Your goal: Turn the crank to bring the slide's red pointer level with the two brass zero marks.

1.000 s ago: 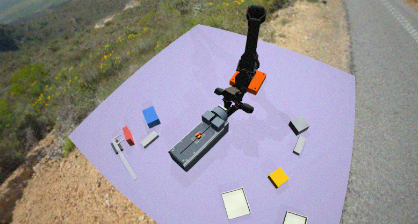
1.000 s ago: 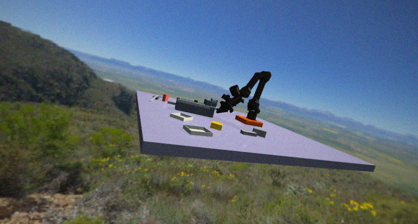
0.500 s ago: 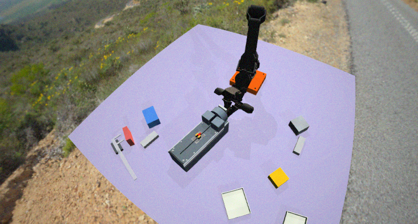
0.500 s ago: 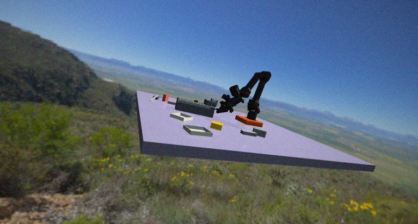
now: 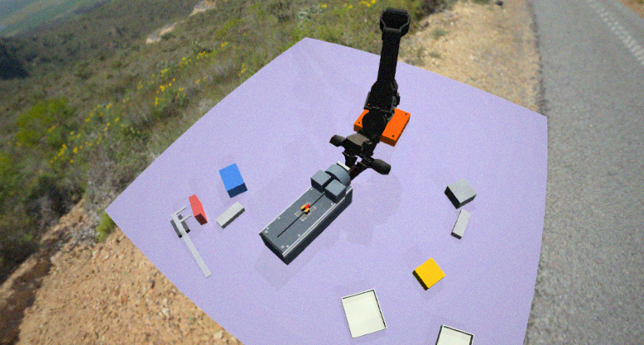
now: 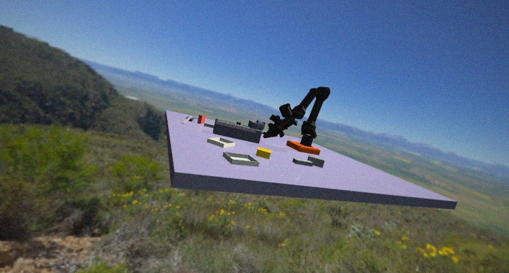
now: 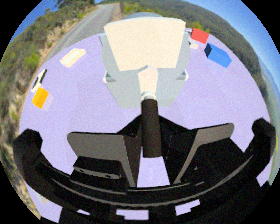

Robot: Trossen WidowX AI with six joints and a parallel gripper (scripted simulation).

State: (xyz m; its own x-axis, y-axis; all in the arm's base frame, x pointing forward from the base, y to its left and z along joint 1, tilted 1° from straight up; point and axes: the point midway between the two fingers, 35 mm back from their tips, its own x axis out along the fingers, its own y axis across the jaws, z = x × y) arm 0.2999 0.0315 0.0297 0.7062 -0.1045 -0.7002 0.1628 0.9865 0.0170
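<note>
The dark crank handle lies 20 mm behind my gripper tip and 20 mm above it. The rest, counted from my gripper tip: red pointer (160 mm ahead, 30 mm to the right, 50 mm above); then yellow block (140 mm ahead, 330 mm to the left, 20 mm below); then blue block (170 mm ahead, 300 mm to the right, 20 mm below).
</note>
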